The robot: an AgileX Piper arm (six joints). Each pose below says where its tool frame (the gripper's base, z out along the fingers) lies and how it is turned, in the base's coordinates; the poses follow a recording.
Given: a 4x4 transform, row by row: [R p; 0 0 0 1], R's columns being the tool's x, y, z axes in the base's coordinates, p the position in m. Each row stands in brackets.
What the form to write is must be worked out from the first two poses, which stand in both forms.
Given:
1: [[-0.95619 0.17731 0.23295 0.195], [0.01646 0.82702 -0.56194 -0.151], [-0.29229 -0.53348 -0.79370 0.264], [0 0 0 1]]
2: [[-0.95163 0.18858 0.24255 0.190], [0.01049 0.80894 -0.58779 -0.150], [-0.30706 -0.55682 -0.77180 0.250], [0 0 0 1]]
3: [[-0.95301 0.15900 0.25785 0.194], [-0.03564 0.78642 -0.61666 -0.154], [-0.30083 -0.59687 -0.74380 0.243], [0 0 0 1]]
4: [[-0.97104 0.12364 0.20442 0.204], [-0.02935 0.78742 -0.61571 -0.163], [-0.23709 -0.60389 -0.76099 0.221], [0 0 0 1]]
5: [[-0.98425 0.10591 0.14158 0.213], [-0.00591 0.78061 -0.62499 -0.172], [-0.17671 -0.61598 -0.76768 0.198], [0 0 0 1]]
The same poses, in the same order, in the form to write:
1: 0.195 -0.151 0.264; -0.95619 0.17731 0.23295; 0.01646 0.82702 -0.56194; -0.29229 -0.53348 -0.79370
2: 0.190 -0.150 0.250; -0.95163 0.18858 0.24255; 0.01049 0.80894 -0.58779; -0.30706 -0.55682 -0.77180
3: 0.194 -0.154 0.243; -0.95301 0.15900 0.25785; -0.03564 0.78642 -0.61666; -0.30083 -0.59687 -0.74380
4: 0.204 -0.163 0.221; -0.97104 0.12364 0.20442; -0.02935 0.78742 -0.61571; -0.23709 -0.60389 -0.76099
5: 0.213 -0.172 0.198; -0.98425 0.10591 0.14158; -0.00591 0.78061 -0.62499; -0.17671 -0.61598 -0.76768
